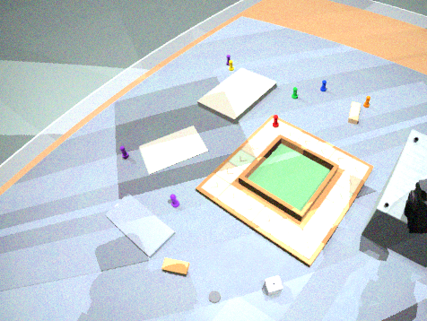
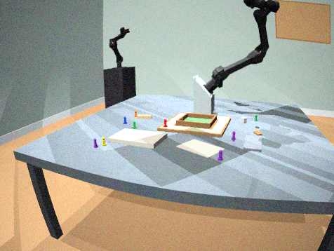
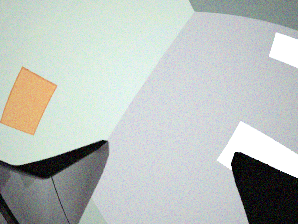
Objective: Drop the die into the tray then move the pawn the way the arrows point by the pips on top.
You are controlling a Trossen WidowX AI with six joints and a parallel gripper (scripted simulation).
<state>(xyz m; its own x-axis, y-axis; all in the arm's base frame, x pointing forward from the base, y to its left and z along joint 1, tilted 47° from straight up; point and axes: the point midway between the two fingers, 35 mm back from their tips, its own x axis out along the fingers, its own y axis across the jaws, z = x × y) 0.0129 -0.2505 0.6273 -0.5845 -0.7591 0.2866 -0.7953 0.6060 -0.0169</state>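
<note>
My gripper tip is now 75 cm above the white die, 23 cm short of it and 4 cm to the left of it. From my gripper tip the other things lie so: dark disc: 76 cm below, 30 cm ahead, 4 cm to the left; then green dice tray: 76 cm below, 35 cm ahead, 25 cm to the right; then grey plate: 76 cm below, 52 cm ahead, 4 cm to the left.
</note>
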